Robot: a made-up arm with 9 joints. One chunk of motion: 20 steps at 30 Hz.
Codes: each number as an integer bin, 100 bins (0 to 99) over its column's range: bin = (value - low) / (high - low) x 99, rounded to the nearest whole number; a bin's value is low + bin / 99 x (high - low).
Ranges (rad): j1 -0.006..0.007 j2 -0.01..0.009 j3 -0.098..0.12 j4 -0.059..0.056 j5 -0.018..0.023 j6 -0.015..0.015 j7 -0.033..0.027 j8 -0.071..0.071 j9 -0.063..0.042
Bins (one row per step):
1: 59 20 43 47 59 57 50 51 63
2: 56 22 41 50 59 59 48 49 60
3: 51 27 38 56 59 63 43 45 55
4: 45 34 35 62 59 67 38 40 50
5: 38 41 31 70 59 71 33 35 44
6: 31 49 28 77 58 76 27 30 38
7: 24 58 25 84 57 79 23 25 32
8: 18 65 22 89 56 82 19 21 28
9: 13 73 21 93 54 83 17 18 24
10: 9 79 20 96 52 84 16 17 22
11: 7 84 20 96 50 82 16 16 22
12: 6 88 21 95 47 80 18 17 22
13: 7 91 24 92 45 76 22 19 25
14: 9 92 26 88 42 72 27 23 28
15: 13 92 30 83 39 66 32 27 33
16: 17 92 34 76 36 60 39 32 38
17: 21 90 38 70 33 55 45 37 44
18: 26 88 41 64 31 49 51 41 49
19: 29 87 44 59 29 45 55 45 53
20: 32 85 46 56 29 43 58 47 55
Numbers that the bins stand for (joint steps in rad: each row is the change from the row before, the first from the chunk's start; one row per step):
1: 0.00175 -0.00616 -0.00331 -0.00440 0.00643 0.00227 -0.00270 0.00215 0.00382
2: 0.00135 -0.00578 -0.00772 -0.00092 0.00643 0.00288 -0.00391 -0.00072 0.00064
3: 0.00070 -0.00482 -0.01432 0.00605 0.00643 0.00409 -0.00694 -0.00645 -0.00467
4: -0.00009 -0.00347 -0.02093 0.01302 0.00643 0.00530 -0.00997 -0.01363 -0.00997
5: -0.00101 -0.00213 -0.02974 0.02231 0.00643 0.00652 -0.01300 -0.02080 -0.01633
6: -0.00193 -0.00060 -0.03634 0.03044 0.00602 0.00803 -0.01664 -0.02797 -0.02270
7: -0.00285 0.00113 -0.04295 0.03858 0.00561 0.00894 -0.01906 -0.03514 -0.02906
8: -0.00364 0.00247 -0.04956 0.04438 0.00519 0.00985 -0.02148 -0.04088 -0.03330
9: -0.00429 0.00401 -0.05176 0.04903 0.00436 0.01015 -0.02270 -0.04518 -0.03755
10: -0.00482 0.00516 -0.05396 0.05252 0.00354 0.01045 -0.02330 -0.04662 -0.03967
11: -0.00508 0.00612 -0.05396 0.05252 0.00271 0.00985 -0.02330 -0.04805 -0.03967
12: -0.00521 0.00689 -0.05176 0.05135 0.00146 0.00924 -0.02209 -0.04662 -0.03967
13: -0.00508 0.00746 -0.04515 0.04787 0.00064 0.00803 -0.01967 -0.04375 -0.03648
14: -0.00482 0.00766 -0.04075 0.04322 -0.00061 0.00682 -0.01664 -0.03801 -0.03330
15: -0.00429 0.00766 -0.03194 0.03741 -0.00185 0.00500 -0.01361 -0.03227 -0.02800
16: -0.00377 0.00766 -0.02313 0.02928 -0.00309 0.00318 -0.00936 -0.02510 -0.02270
17: -0.00324 0.00727 -0.01432 0.02231 -0.00433 0.00167 -0.00573 -0.01793 -0.01633
18: -0.00259 0.00689 -0.00772 0.01534 -0.00516 -0.00015 -0.00209 -0.01219 -0.01103
19: -0.00219 0.00670 -0.00111 0.00954 -0.00599 -0.00136 0.00033 -0.00645 -0.00679
20: -0.00180 0.00631 0.00329 0.00605 -0.00599 -0.00197 0.00215 -0.00359 -0.00467

